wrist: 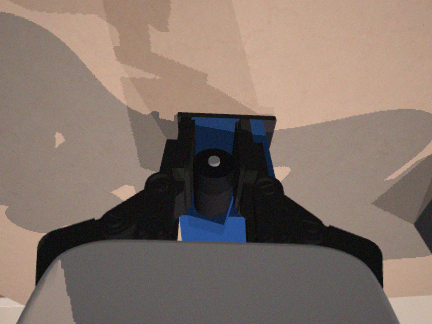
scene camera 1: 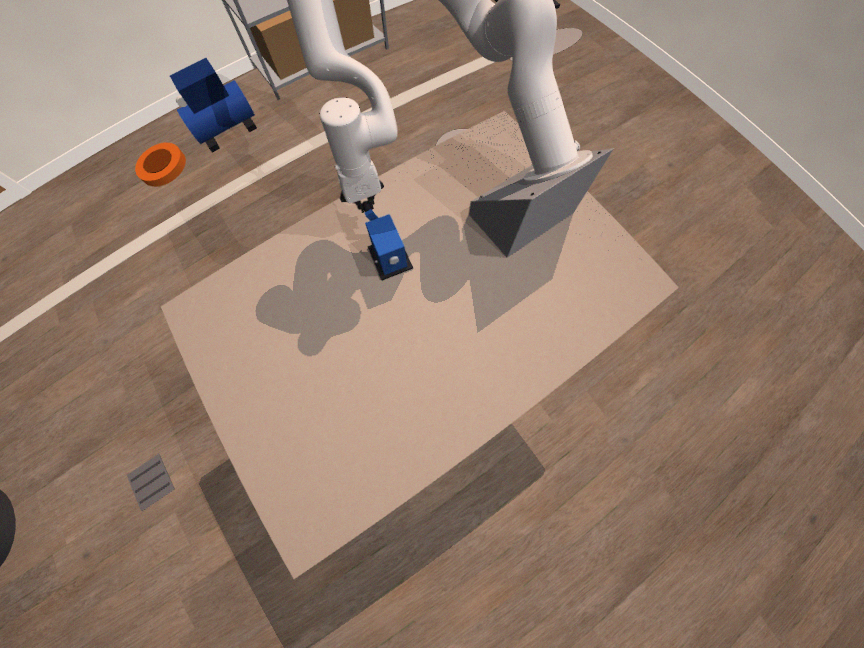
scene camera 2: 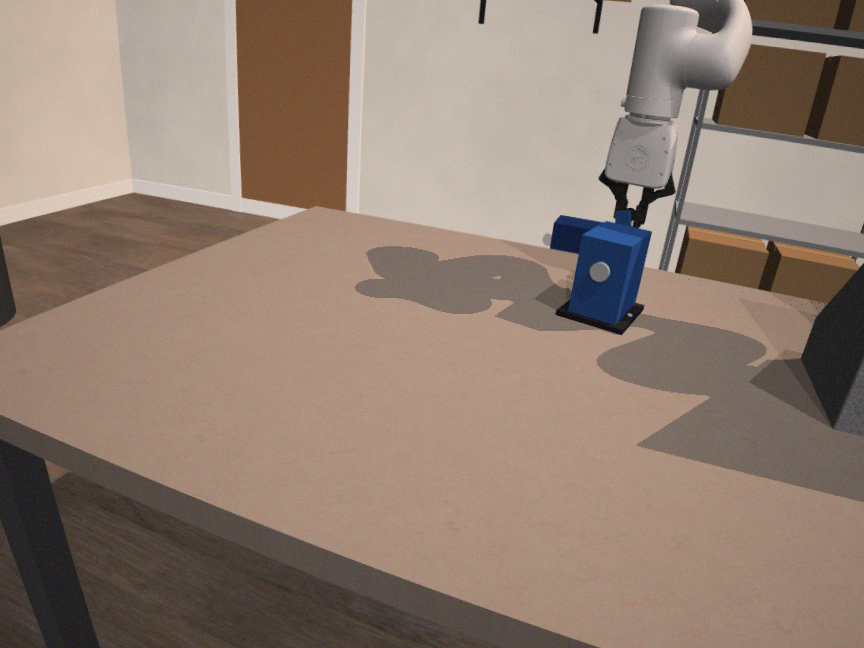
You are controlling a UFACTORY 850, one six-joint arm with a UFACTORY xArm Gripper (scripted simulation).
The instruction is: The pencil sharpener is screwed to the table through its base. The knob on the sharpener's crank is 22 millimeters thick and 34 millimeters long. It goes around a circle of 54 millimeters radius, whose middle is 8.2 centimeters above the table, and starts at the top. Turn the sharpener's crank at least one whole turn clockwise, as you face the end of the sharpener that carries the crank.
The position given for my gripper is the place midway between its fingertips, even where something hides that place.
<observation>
I see my gripper (scene camera 2: 627, 225) and a sharpener crank (wrist: 213, 169).
My gripper is seen too in the wrist view (wrist: 214, 138) and in scene camera 1 (scene camera 1: 366, 207).
</observation>
